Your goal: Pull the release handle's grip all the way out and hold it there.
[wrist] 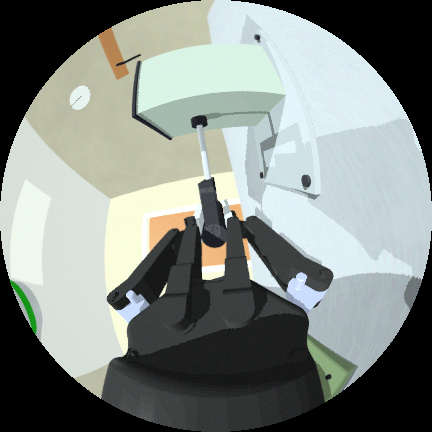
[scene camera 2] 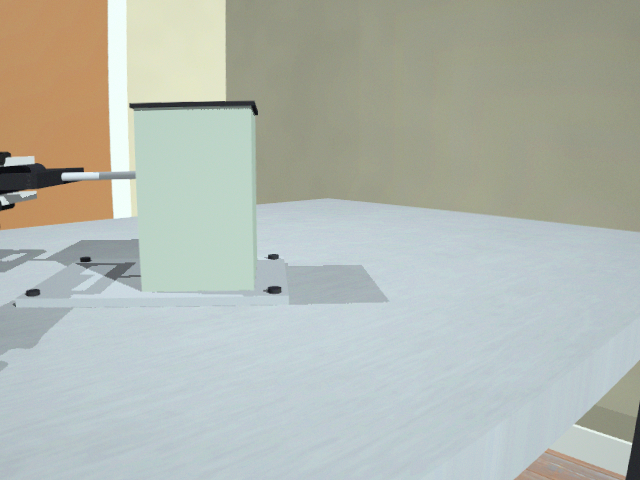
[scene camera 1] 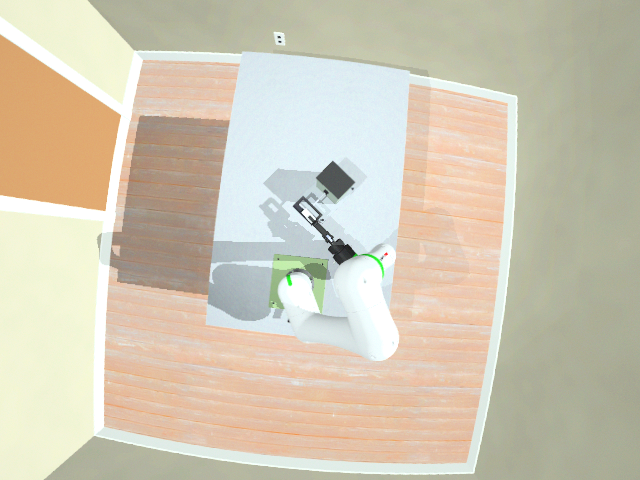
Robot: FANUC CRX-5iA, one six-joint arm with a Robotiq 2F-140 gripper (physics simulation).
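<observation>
The release handle's grip (scene camera 1: 298,202) (scene camera 2: 49,176) (wrist: 207,192) is a dark frame on a thin rod (scene camera 2: 98,175) (wrist: 203,150). The rod runs level out of the pale green housing (scene camera 1: 334,179) (scene camera 2: 196,196) (wrist: 210,75) with a dark lid, through a black collar (wrist: 199,121). A stretch of white and grey rod shows between grip and housing. My gripper (scene camera 1: 308,213) (scene camera 2: 19,178) (wrist: 213,209) is shut on the grip, a finger on each side of it, at the side away from the housing. In scene camera 2 it is cut off by the left edge.
The housing stands on a pale base plate (scene camera 2: 56,286) with dark bolts, on the light table (scene camera 1: 320,113) (scene camera 2: 361,372) (wrist: 360,90). The white arm (scene camera 1: 372,320) rises from a green plate (scene camera 1: 281,263) (wrist: 335,365) near the table's front edge. Walls stand behind and to the left.
</observation>
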